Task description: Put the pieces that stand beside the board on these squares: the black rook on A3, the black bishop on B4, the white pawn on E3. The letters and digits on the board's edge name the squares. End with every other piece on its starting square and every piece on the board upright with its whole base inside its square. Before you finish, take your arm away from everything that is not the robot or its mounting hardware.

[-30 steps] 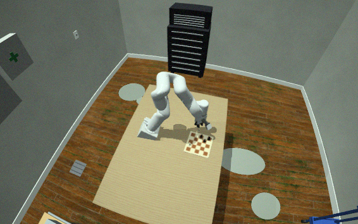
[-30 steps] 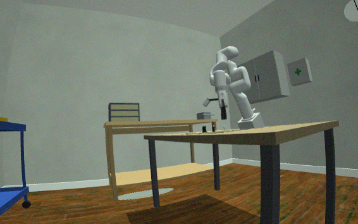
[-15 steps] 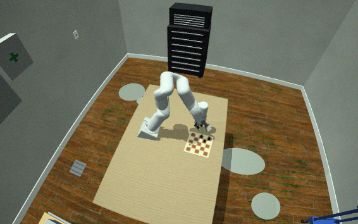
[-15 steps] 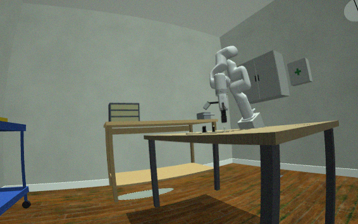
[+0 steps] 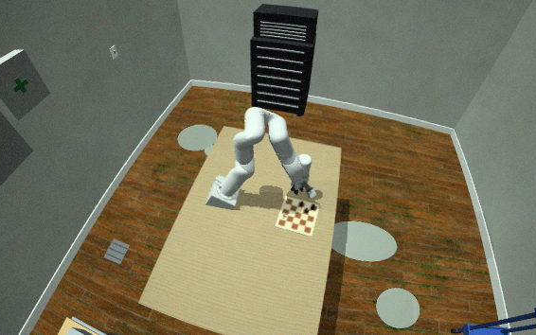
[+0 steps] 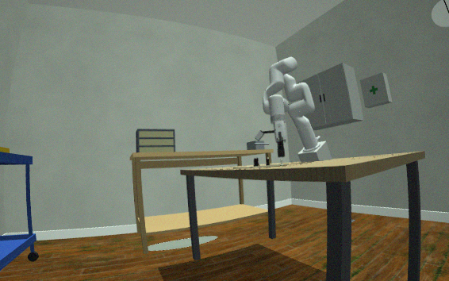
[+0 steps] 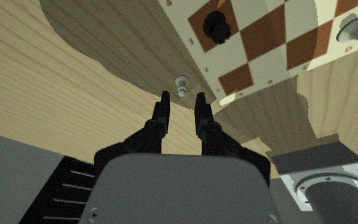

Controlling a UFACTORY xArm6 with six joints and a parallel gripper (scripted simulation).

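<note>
Now: the white pawn 5 cm below my hand. From my hand the other things lie so: black chess piece 4 cm ahead, 6 cm to the right, 4 cm below; then chessboard 4 cm ahead, 14 cm to the right, 6 cm below.
</note>
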